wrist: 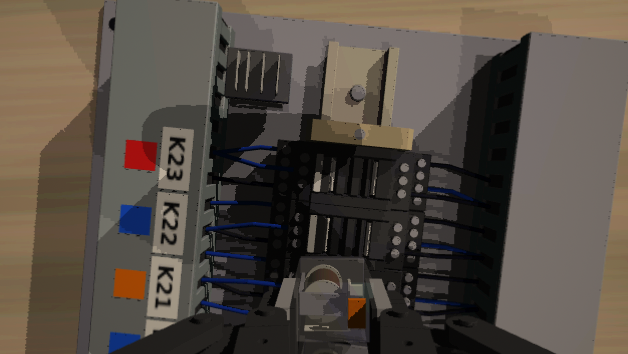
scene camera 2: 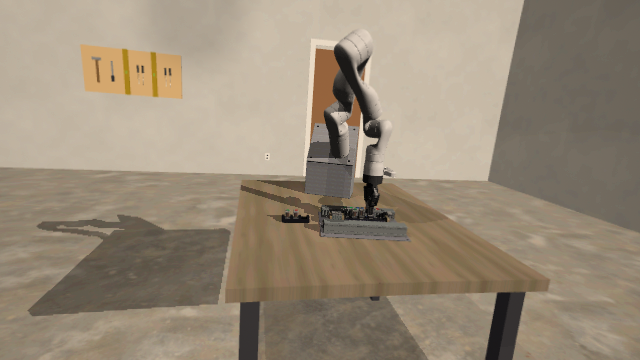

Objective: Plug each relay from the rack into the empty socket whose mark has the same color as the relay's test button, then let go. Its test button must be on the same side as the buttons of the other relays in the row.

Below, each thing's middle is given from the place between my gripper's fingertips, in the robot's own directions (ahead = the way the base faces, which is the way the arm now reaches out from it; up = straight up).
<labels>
I see my gripper 40 mm above the grey panel (wrist: 442,79), 30 mm to the left of it and 10 mm past it. Round my hand: blue mark (wrist: 133,219): 60 mm to the left, 60 mm behind; tan end stop (wrist: 326,131): 60 mm to the left, 40 mm ahead, 20 mm below; red mark (wrist: 141,155): 90 mm to the left, 50 mm behind.
</labels>
